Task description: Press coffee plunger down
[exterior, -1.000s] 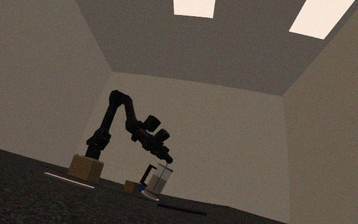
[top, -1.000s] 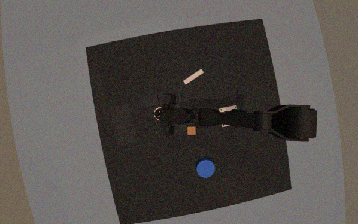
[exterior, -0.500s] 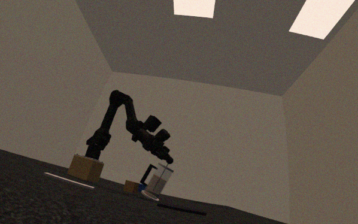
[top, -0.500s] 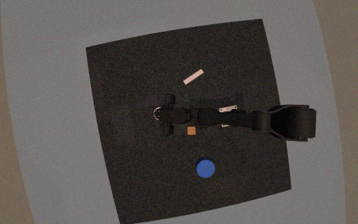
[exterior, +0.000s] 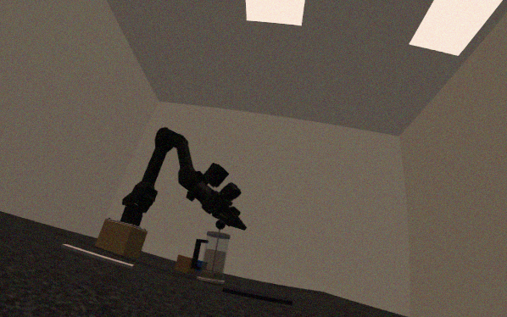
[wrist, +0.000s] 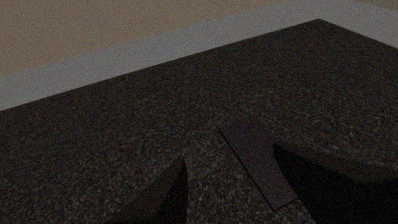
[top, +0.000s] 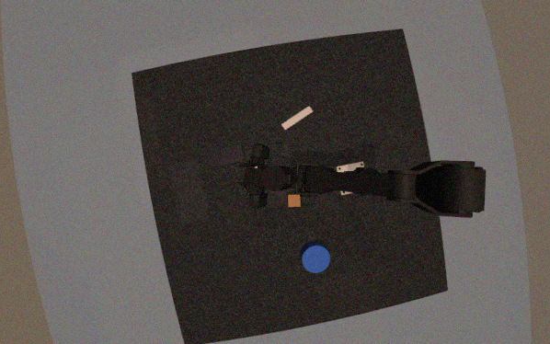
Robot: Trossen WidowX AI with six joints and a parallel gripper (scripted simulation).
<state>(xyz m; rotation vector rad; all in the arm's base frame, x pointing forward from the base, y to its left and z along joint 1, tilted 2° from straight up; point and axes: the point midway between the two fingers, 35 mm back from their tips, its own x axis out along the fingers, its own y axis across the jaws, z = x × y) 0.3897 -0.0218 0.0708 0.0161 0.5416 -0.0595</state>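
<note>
Right now my gripper tip is 7 cm past the coffee press, 1 cm to the right of it and 9 cm above it. Round my gripper tip: orange block 20 cm behind, 11 cm to the left, 14 cm below; then pale flat strip 22 cm behind, 24 cm to the right, 17 cm below; then blue disc 29 cm behind, 36 cm to the left, 15 cm below.
</note>
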